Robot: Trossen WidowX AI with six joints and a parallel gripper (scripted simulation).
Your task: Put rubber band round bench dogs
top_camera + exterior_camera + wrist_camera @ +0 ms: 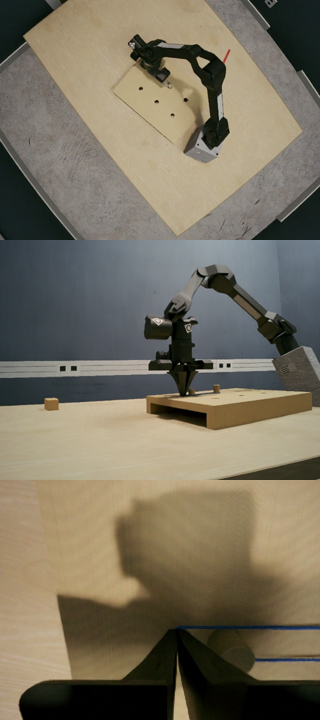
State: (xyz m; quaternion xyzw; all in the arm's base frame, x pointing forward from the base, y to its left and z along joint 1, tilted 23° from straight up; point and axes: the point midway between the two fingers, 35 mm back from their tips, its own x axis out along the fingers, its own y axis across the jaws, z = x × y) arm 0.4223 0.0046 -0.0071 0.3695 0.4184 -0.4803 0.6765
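Right now the wooden board is 130 mm behind my hand, 20 mm to the left of it and 50 mm below it. The rest, counted from my hand: red strip 180 mm behind, 330 mm to the right, 80 mm below; then small wooden cube 360 mm ahead, 290 mm to the right, 70 mm below.
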